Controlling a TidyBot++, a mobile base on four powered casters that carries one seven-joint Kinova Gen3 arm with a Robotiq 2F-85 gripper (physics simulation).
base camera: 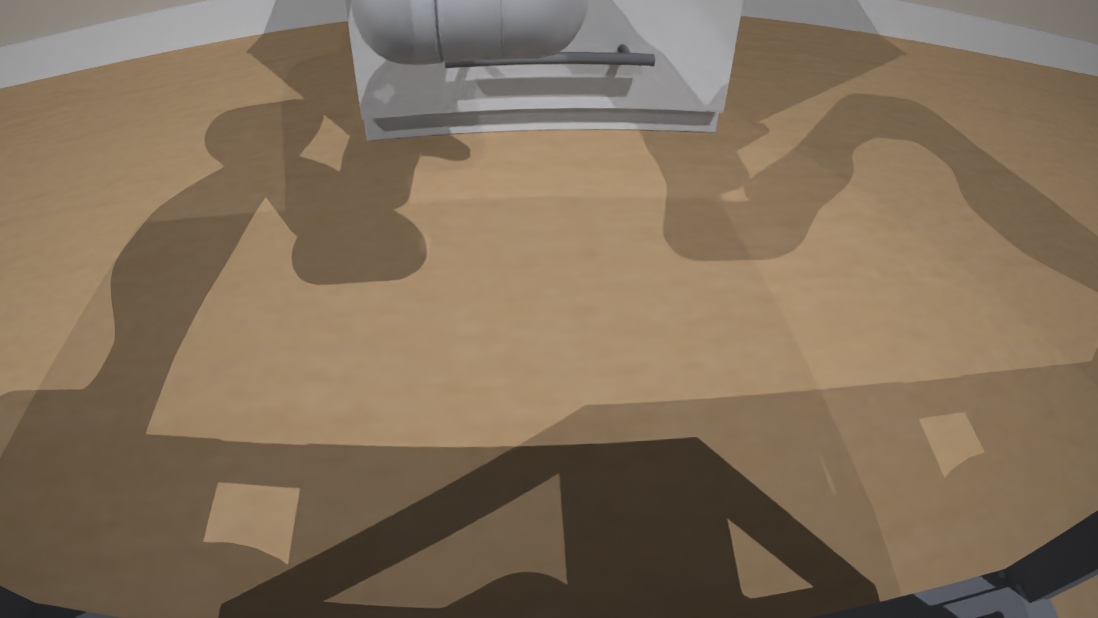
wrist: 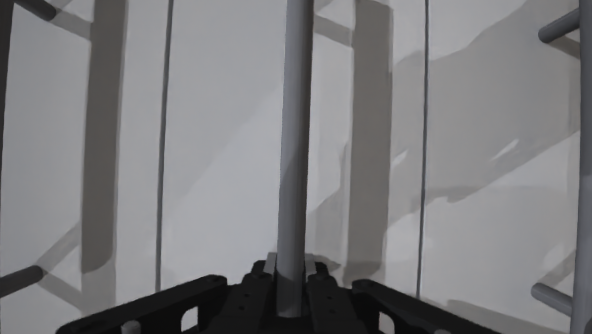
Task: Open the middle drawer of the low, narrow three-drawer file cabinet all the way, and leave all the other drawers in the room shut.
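Places are measured from the arm's base along level axes (x right, y ahead, z up), in millimetres.
Pixels of known places: gripper, fingertip midpoint: [wrist: 290, 269].
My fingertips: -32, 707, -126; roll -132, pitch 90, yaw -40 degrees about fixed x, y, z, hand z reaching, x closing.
Observation:
For each thing: its middle in the pictures, then the offset to it from my fingertips, as dx, dy, dz. "spot": a spot on its surface instead. Level surfaces: height alone.
- grey bar handle, surface spot: [base camera: 614, 59] spot: +134, -34, -153
- right bar, surface spot: [wrist: 585, 150] spot: +75, -29, -148
- Wood floor, its level: dz -271
The white three-drawer file cabinet [base camera: 676, 84] stands at the top of the base camera view, where its lowest drawer front shows with a grey bar handle [base camera: 614, 59]. In the wrist view the middle drawer [wrist: 225, 150] lies between two thin seams, and its front looks flush with the fronts on either side. Its long grey handle [wrist: 296, 115] runs down the middle of the view. My gripper [wrist: 290, 269] is shut on this handle, with a finger on each side of the bar. The gripper is hidden in the base camera view.
A white arm link [base camera: 476, 26] covers part of the cabinet front. The neighbouring drawers' handles show at the wrist view's sides, the right bar [wrist: 585, 150] most plainly. Wood floor [base camera: 491, 307] with arm shadows lies before the cabinet; a white baseboard [base camera: 153, 42] runs behind.

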